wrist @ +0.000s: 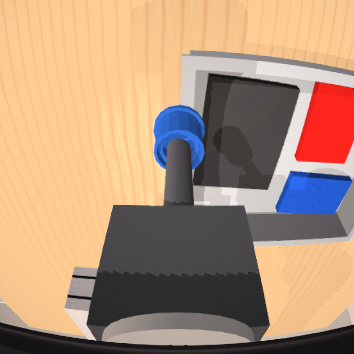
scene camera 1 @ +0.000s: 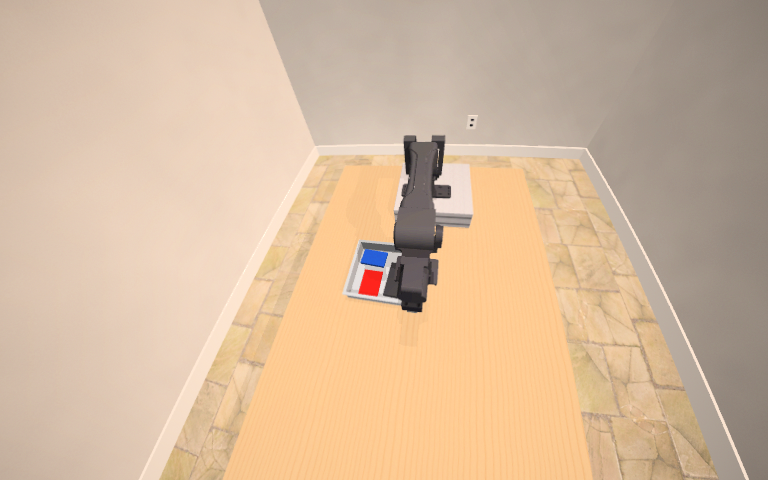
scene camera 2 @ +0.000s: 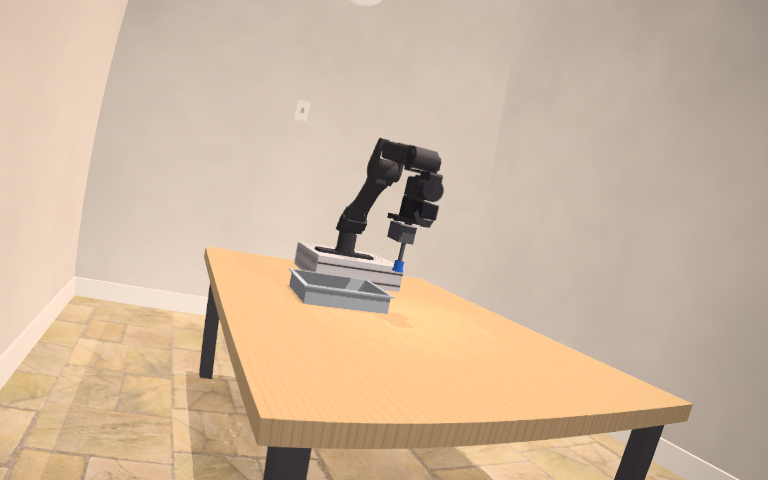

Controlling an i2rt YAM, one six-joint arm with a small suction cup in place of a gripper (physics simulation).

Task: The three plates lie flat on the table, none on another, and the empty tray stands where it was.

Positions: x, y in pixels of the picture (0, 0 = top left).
Labels:
my suction cup: holds nothing
a black plate point(wrist: 245, 120): on a grey tray point(scene camera 2: 313, 288)
a blue plate point(wrist: 303, 192): on the grey tray
a red plate point(wrist: 319, 140): on the grey tray

